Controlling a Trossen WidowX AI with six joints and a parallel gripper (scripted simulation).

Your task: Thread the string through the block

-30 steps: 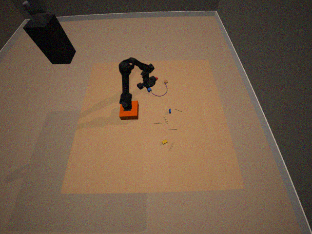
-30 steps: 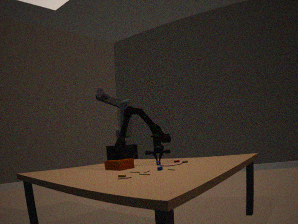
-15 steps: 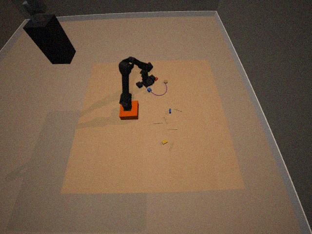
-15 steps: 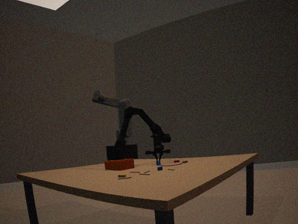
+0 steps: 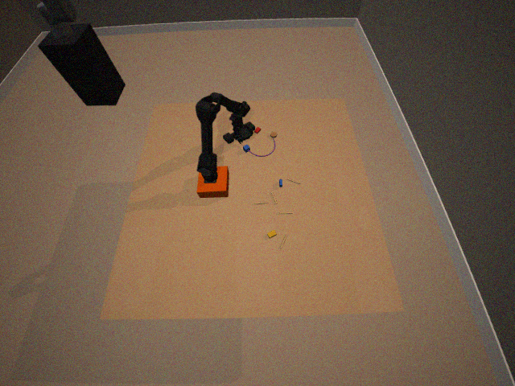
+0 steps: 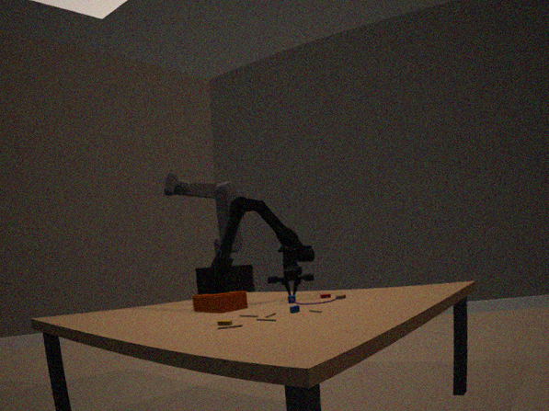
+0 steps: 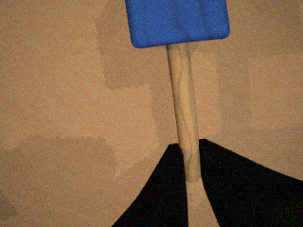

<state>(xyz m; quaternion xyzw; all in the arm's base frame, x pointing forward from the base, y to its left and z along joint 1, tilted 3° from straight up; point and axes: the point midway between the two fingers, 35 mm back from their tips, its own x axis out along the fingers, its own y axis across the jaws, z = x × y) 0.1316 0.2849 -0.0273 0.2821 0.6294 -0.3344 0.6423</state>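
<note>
The red piece is 100 mm ahead of my gripper tip and 100 mm to the left of it. Round my gripper tip: thin wooden stick: 30 mm ahead, 30 mm to the right, 10 mm above; yellow piece: 180 mm ahead, 560 mm to the right; round wooden button: 200 mm ahead, 70 mm to the left.
</note>
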